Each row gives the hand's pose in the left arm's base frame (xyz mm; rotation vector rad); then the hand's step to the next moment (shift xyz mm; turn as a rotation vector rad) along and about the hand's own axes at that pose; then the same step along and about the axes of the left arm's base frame.
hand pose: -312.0 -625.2 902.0 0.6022 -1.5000 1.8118
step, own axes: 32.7 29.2 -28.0 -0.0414 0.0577 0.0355
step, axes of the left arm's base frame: -41.1 31.9 -1.3 -0.0197 -0.0485 -0.0597
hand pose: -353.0 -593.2 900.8 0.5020 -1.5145 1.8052
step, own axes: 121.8 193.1 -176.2 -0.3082 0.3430 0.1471
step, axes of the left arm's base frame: -196.1 191.9 -88.8 -0.0661 -0.2440 -0.4127
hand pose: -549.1 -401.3 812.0 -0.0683 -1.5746 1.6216
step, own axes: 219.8 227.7 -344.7 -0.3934 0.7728 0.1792
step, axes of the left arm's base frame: -60.5 438.5 -151.8 -0.2532 -0.2522 -0.8102
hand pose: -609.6 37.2 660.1 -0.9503 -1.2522 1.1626
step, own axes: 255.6 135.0 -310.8 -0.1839 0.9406 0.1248
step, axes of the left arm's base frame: 278.6 298.5 -115.9 -0.2304 -0.0114 -0.9386
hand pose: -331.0 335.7 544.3 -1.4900 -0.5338 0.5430
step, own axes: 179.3 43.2 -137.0 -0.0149 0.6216 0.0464
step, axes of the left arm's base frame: 225.1 8.7 -45.3 -0.0470 0.0325 -0.6209
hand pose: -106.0 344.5 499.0 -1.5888 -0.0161 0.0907
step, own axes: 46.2 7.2 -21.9 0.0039 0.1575 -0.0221
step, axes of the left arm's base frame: 47.2 -18.9 -9.0 -0.0020 -0.0250 -0.1571
